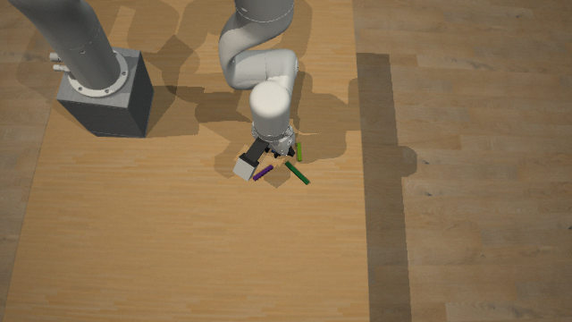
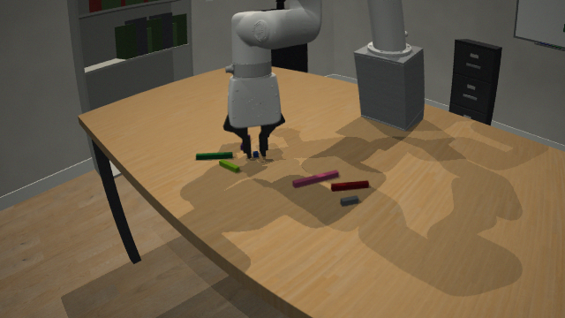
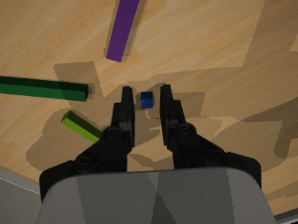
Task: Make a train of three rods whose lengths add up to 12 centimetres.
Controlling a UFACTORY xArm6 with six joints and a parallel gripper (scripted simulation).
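Now: the blue rod 2 cm below my hand. Round my hand: green rod (6 cm to the right, 6 cm ahead, 2 cm below); purple rod (6 cm to the right, 3 cm behind, 2 cm below); lime rod (7 cm ahead, 2 cm below).
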